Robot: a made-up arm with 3 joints.
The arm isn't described. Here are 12 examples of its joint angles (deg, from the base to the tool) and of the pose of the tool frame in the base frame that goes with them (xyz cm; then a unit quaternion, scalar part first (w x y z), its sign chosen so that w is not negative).
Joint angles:
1: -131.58 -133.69 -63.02
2: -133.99 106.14 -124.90
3: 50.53 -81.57 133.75
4: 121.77 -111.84 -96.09
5: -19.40 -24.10 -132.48
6: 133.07 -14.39 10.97
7: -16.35 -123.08 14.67
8: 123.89 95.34 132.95
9: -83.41 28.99 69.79
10: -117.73 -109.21 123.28
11: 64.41 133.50 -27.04
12: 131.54 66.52 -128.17
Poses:
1: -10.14 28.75 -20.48 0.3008 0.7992 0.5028 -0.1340
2: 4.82 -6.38 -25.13 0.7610 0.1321 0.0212 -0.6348
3: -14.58 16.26 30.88 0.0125 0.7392 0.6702 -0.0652
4: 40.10 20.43 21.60 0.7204 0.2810 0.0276 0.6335
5: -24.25 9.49 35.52 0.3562 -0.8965 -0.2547 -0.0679
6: 16.50 -27.46 13.02 0.3823 0.1521 0.9107 -0.0373
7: -8.64 35.62 30.44 0.4838 -0.0638 0.0439 0.8717
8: 18.55 -6.68 51.59 0.7246 0.0300 -0.0816 -0.6837
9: -1.79 -26.07 -13.62 0.4976 0.5501 -0.6352 0.2152
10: 14.42 20.56 0.45 0.7563 -0.0679 0.1354 0.6365
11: -1.56 17.77 84.39 0.2103 -0.5542 0.3863 -0.7067
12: 35.97 -7.08 19.97 0.2999 0.5272 -0.5357 -0.5875
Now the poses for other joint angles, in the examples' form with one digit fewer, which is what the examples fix.
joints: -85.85 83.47 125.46
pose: 1.6 -8.6 -20.0 0.153 -0.693 0.666 -0.228
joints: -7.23 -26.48 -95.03
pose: -16.9 1.2 48.6 0.645 -0.726 -0.210 0.109
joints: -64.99 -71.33 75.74
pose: 3.0 8.3 17.5 0.733 0.173 -0.043 0.656
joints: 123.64 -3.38 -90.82
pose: 36.0 -6.0 12.9 0.350 -0.318 0.609 0.637
